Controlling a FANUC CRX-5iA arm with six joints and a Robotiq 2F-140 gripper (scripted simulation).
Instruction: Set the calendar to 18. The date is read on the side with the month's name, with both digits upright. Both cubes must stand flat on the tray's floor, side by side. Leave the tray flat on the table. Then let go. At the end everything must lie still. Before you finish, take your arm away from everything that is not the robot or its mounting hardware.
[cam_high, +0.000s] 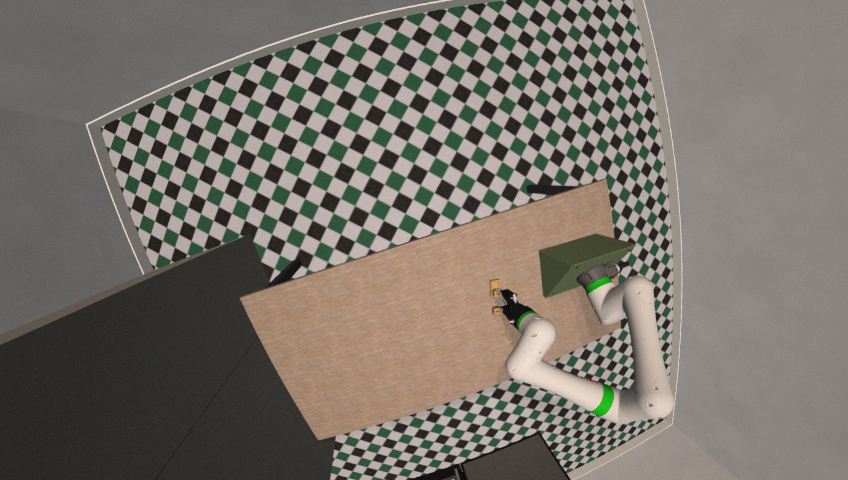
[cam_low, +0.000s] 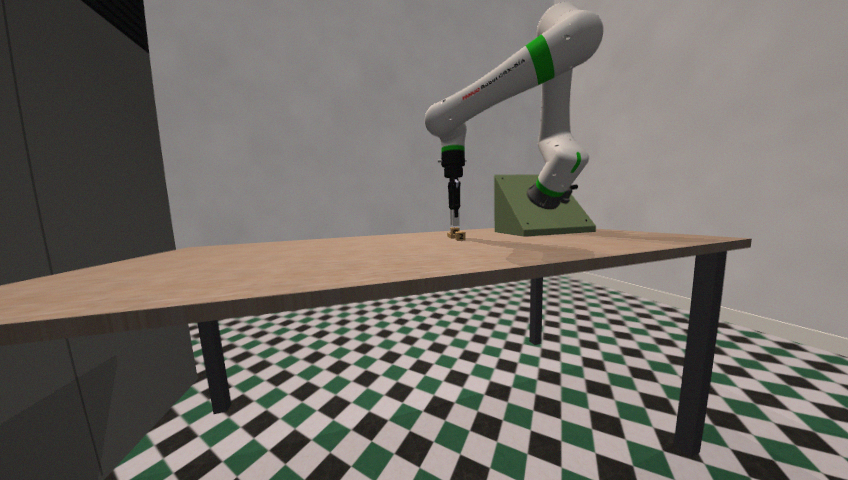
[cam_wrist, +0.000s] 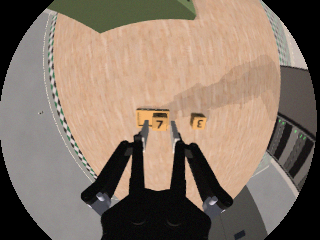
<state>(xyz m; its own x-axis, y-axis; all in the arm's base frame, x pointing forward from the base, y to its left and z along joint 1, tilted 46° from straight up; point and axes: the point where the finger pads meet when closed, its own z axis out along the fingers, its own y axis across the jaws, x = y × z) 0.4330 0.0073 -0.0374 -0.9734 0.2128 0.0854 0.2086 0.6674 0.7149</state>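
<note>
Right now the tray is 20 mm to the right of my hand and 70 mm below it.
</note>
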